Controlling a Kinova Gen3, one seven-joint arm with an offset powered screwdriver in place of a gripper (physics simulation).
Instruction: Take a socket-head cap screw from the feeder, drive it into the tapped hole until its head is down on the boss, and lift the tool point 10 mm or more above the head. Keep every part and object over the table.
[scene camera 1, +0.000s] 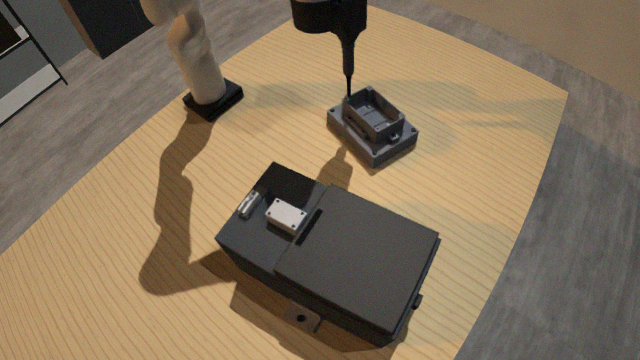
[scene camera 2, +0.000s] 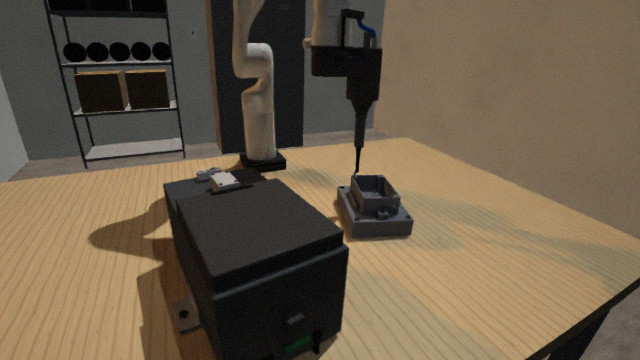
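Observation:
My screwdriver (scene camera 1: 349, 95) (scene camera 2: 356, 173) points down, its thin bit tip at the back left corner of the open-topped box on the grey housing (scene camera 1: 336, 117) (scene camera 2: 382, 230). The tip seems to touch or nearly touch that corner boss. A cap screw at the tip is too small to make out, and the hole under it is hidden. The black feeder (scene camera 1: 360, 250) (scene camera 2: 260, 220) stands apart from the housing, nearer the cameras. A pale block (scene camera 1: 286, 214) (scene camera 2: 224, 181) with dark corner holes and a small metallic part (scene camera 1: 249, 203) (scene camera 2: 207, 174) sit on its lower deck.
The arm's black base plate (scene camera 1: 227, 104) (scene camera 2: 264, 164) stands on the wooden table (scene camera 1: 450, 200) (scene camera 2: 450, 280), behind and left of the housing. A tab with a hole (scene camera 1: 310, 320) (scene camera 2: 190, 320) sticks out from the feeder's side. A shelf rack (scene camera 2: 135, 149) stands beyond the table.

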